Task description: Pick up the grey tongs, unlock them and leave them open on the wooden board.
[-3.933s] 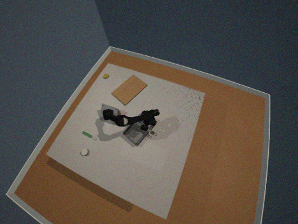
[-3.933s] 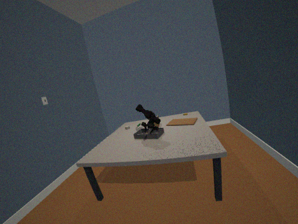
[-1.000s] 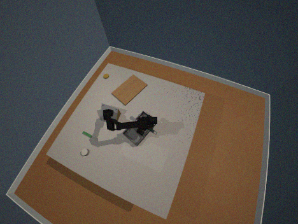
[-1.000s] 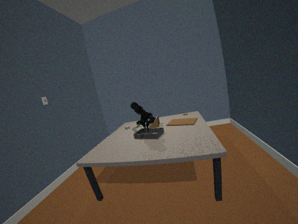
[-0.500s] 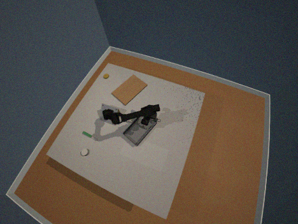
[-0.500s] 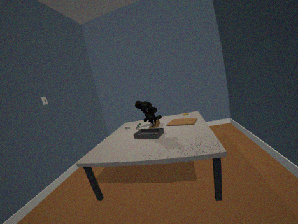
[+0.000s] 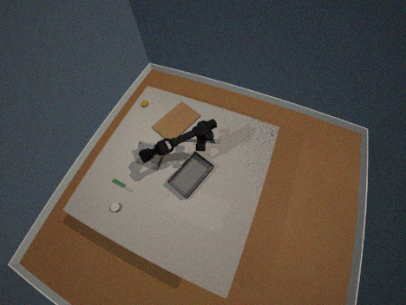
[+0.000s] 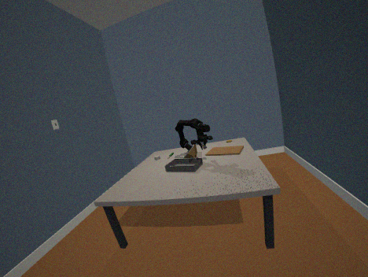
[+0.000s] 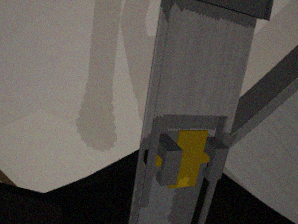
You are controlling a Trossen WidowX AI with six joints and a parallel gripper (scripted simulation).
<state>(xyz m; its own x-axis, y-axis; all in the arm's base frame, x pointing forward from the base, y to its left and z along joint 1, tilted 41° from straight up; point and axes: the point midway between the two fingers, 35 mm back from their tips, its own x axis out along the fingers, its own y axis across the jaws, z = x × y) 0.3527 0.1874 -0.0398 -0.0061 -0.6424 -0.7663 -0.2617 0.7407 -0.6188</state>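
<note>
My gripper tip is now 4 cm below the yellow slider and 2 cm short of it. Also, from my gripper tip: wooden board: 31 cm behind, 20 cm to the left, 14 cm below; roasting tin: 21 cm to the right, 12 cm below, 2 cm behind; yellow disc: 67 cm behind, 29 cm to the left, 14 cm below.
</note>
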